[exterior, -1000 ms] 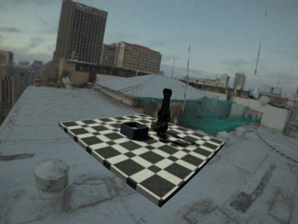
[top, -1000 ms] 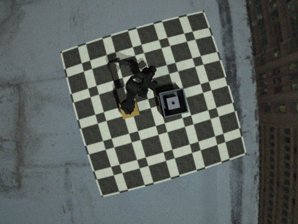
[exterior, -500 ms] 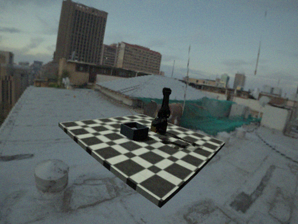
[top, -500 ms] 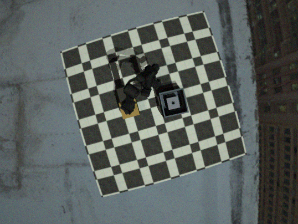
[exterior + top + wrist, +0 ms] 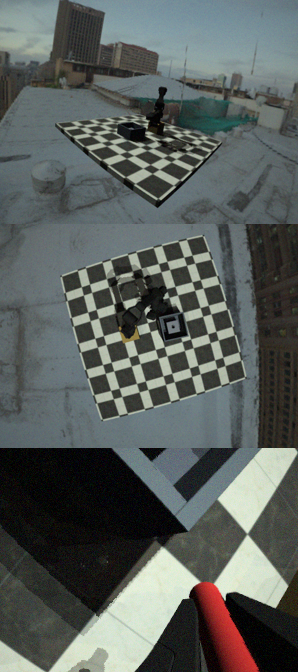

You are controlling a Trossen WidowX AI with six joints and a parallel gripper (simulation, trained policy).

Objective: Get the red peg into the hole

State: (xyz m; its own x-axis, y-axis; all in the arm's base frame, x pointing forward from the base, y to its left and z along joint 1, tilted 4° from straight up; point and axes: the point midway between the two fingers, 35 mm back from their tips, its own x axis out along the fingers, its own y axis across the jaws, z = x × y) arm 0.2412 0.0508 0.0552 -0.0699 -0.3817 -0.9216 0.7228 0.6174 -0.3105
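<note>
My gripper tip is 9 cm short of the plate, 14 cm to the left of it and 7 cm above it. The rest, counted from my gripper tip: red peg 1 cm to the left, 3 cm above; then dark box 9 cm ahead, 14 cm to the right, 9 cm below.
</note>
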